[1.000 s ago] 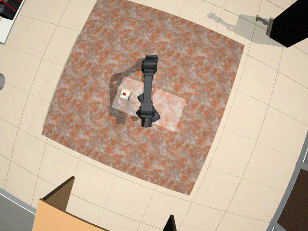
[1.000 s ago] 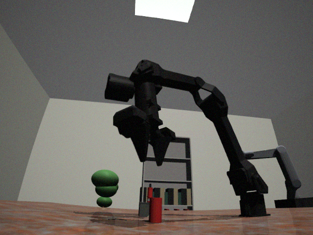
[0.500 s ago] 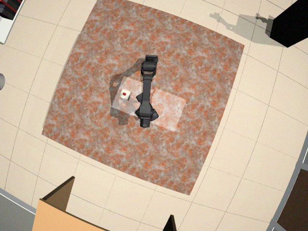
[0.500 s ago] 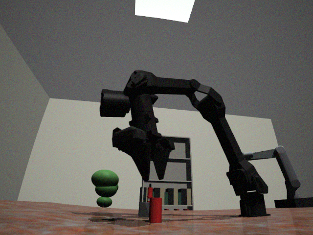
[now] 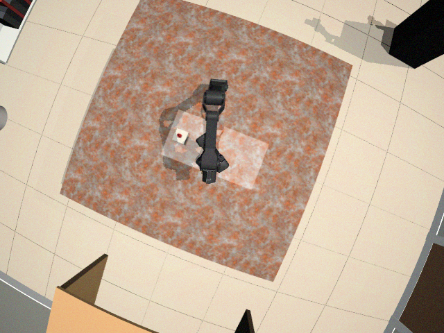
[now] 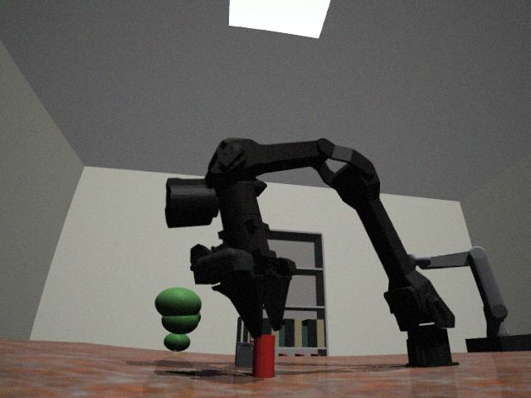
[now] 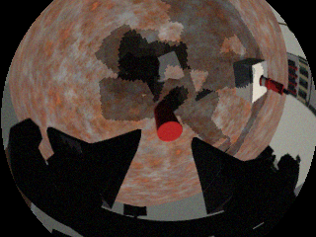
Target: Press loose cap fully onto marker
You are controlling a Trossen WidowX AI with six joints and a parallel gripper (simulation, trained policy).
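Right now the red cap is 30 mm below my gripper tip and 10 mm to the right of it. Round my gripper tip: white holder block (180 mm to the right, 30 mm below).
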